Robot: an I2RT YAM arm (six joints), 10 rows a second.
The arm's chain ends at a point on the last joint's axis. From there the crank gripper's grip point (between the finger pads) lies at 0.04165 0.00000 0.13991 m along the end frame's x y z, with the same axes.
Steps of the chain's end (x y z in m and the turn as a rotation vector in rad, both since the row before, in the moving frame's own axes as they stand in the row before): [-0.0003 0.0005 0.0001 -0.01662 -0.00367 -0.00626]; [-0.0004 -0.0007 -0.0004 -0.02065 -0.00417 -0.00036]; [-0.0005 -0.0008 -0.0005 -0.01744 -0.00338 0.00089]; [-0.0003 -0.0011 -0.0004 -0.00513 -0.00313 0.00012]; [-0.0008 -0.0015 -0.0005 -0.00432 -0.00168 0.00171]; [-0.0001 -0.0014 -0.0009 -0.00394 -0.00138 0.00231]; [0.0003 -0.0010 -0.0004 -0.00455 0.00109 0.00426]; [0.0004 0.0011 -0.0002 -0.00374 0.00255 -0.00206]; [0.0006 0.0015 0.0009 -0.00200 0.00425 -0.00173]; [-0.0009 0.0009 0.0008 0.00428 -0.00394 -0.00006]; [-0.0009 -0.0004 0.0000 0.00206 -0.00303 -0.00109]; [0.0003 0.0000 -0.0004 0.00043 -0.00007 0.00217]
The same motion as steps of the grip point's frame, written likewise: [-0.0008 0.0026 0.0002 -0.01662 -0.00367 -0.00626]; [-0.0010 0.0022 -0.0003 -0.02065 -0.00417 -0.00036]; [-0.0010 0.0017 -0.0004 -0.01744 -0.00338 0.00089]; [-0.0007 -0.0004 -0.0003 -0.00513 -0.00313 0.00012]; [-0.0010 -0.0008 -0.0004 -0.00432 -0.00168 0.00171]; [-0.0003 -0.0008 -0.0008 -0.00394 -0.00138 0.00231]; [0.0005 -0.0002 -0.0004 -0.00455 0.00109 0.00426]; [0.0008 0.0015 -0.0003 -0.00374 0.00255 -0.00206]; [0.0012 0.0017 0.0007 -0.00200 0.00425 -0.00173]; [-0.0015 0.0003 0.0010 0.00428 -0.00394 -0.00006]; [-0.0013 -0.0007 0.0001 0.00206 -0.00303 -0.00109]; [0.0003 0.0000 -0.0004 0.00043 -0.00007 0.00217]
